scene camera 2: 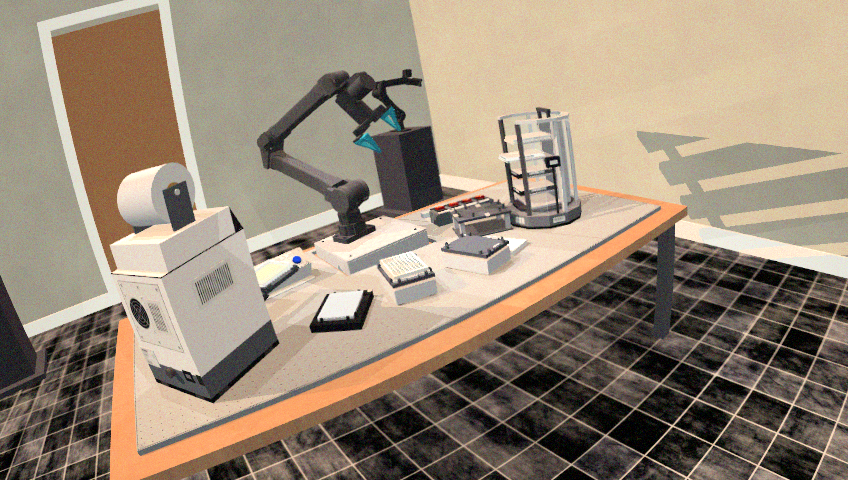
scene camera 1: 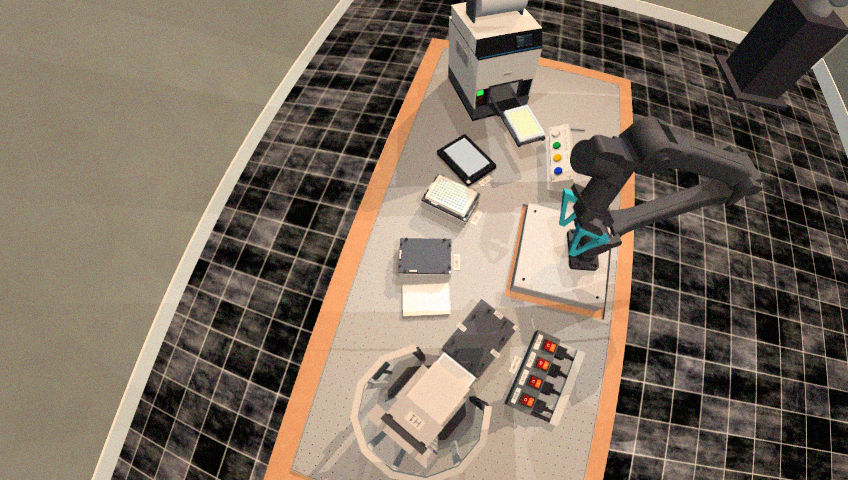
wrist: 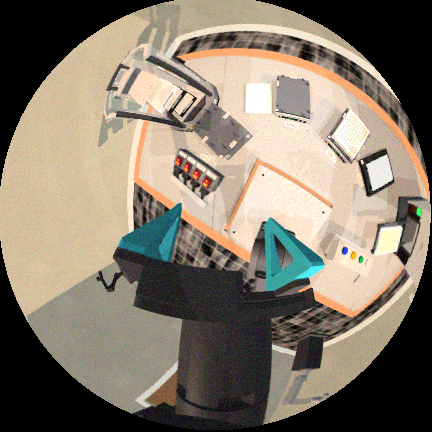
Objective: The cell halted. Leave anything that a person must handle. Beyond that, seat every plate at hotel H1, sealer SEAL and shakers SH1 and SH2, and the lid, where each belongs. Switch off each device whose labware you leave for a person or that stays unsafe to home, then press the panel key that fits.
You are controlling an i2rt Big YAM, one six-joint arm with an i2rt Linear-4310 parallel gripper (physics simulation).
Labels:
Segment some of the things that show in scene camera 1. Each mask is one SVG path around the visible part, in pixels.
My gripper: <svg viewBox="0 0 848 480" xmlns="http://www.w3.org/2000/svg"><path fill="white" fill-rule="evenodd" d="M620 187L613 184L607 187L605 179L592 177L586 187L574 183L571 187L573 192L564 188L559 225L565 227L575 218L578 219L569 255L575 257L591 248L608 243L610 240L608 235L603 233L601 228L590 224L589 221L597 218L603 221L602 224L608 228L613 225L614 220L607 208L621 191ZM594 238L576 250L582 236L587 235ZM571 201L575 203L573 205L574 212L565 219L567 205Z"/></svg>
A pale yellow plate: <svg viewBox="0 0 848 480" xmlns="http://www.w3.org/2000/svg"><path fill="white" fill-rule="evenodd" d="M504 111L505 117L520 142L545 136L543 129L528 105Z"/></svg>

